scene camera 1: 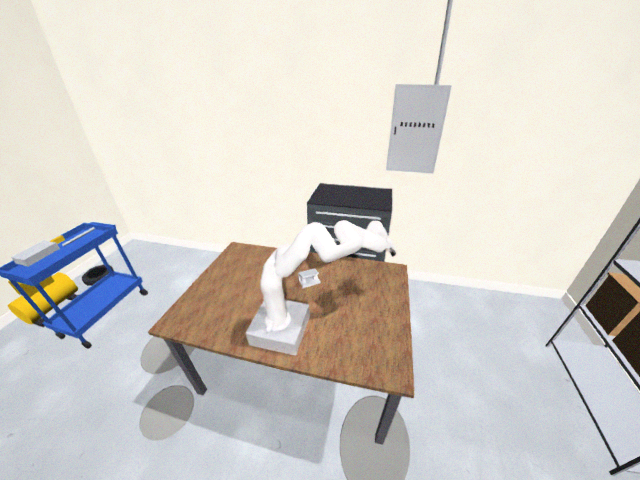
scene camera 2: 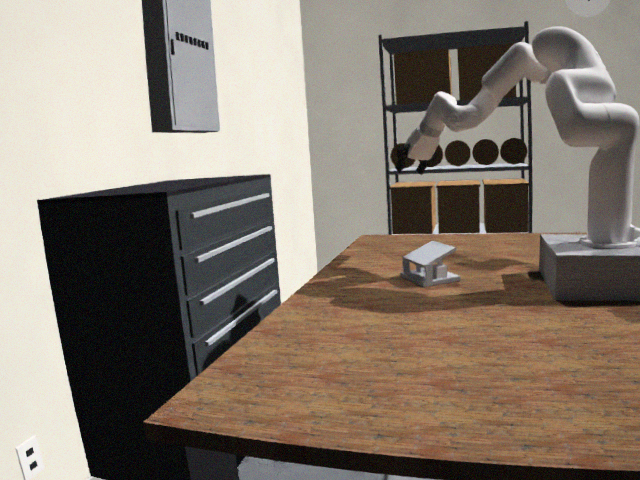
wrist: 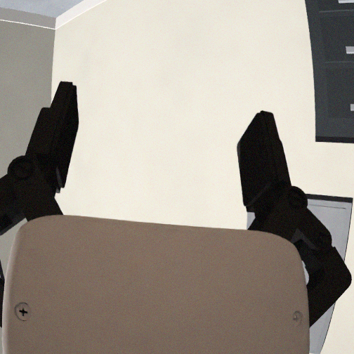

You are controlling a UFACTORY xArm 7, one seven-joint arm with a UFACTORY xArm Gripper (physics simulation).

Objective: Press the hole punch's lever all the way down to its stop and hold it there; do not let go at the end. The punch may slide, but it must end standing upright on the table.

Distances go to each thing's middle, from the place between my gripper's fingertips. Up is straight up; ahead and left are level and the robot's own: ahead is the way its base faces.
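Scene:
Grey hole punch (scene camera 2: 431,275): a fair way behind my hand, a fair way below it and far to the left of it. Lever (scene camera 2: 432,252): 110 mm behind my hand, 190 mm below it and 470 mm to the left of it.

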